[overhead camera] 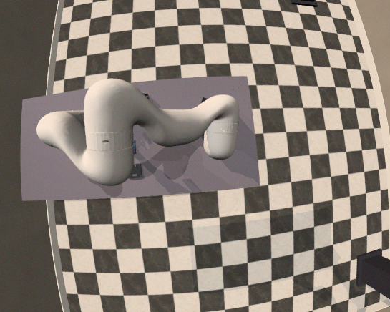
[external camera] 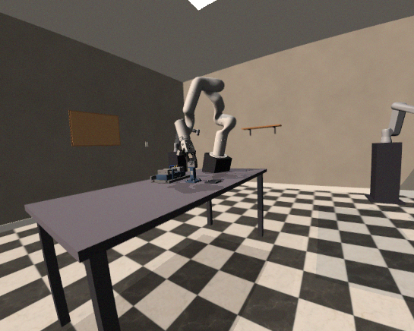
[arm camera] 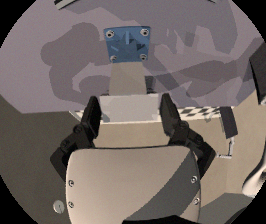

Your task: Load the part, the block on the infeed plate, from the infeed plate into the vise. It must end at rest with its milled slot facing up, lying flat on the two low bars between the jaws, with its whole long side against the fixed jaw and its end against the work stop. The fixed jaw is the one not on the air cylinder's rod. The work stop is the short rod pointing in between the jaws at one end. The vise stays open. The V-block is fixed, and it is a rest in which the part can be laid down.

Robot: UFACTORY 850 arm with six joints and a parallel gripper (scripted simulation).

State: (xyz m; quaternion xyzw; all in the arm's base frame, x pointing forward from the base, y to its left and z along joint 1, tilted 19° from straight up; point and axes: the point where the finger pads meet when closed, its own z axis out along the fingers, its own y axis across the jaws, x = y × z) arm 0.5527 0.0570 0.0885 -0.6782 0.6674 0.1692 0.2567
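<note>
Right now the part is 10 mm below my hand. Round my hand: vise 10 mm behind, 230 mm to the right, 130 mm below; then air cylinder rod 30 mm behind, 230 mm to the right, 90 mm below.
</note>
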